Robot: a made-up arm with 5 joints.
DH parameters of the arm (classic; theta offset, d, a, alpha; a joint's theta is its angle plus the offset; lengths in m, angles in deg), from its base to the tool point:
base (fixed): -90 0.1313 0 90
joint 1: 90 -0.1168 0.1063 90
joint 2: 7.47 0 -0.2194 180
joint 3: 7.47 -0.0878 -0.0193 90
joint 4: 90 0.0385 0.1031 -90
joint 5: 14.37 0 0.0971 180
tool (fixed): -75.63 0.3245 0 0
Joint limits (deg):
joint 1: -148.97..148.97
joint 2: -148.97..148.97
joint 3: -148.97..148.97
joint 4: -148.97..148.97
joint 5: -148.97..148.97
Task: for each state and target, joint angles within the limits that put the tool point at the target. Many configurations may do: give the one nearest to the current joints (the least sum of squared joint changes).
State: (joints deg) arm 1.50 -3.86 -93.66 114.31 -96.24
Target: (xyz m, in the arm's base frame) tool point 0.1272 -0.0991 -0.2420
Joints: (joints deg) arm 36.75 -38.48 -89.09 118.88 -101.22
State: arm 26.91 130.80 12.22 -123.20 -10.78
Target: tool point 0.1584 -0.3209 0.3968
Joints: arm 25.71 129.16 -4.14 -87.78 -18.71
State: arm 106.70 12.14 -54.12 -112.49 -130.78
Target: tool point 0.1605 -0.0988 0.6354
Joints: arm 120.72 -2.58 -44.62 -136.93 -105.84
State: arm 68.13 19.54 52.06 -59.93 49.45
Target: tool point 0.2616 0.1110 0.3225
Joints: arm 55.59 -4.85 10.36 -25.55 48.69
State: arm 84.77 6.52 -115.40 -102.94 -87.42
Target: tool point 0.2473 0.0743 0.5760
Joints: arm 120.77 -15.20 -140.58 -122.06 -101.49
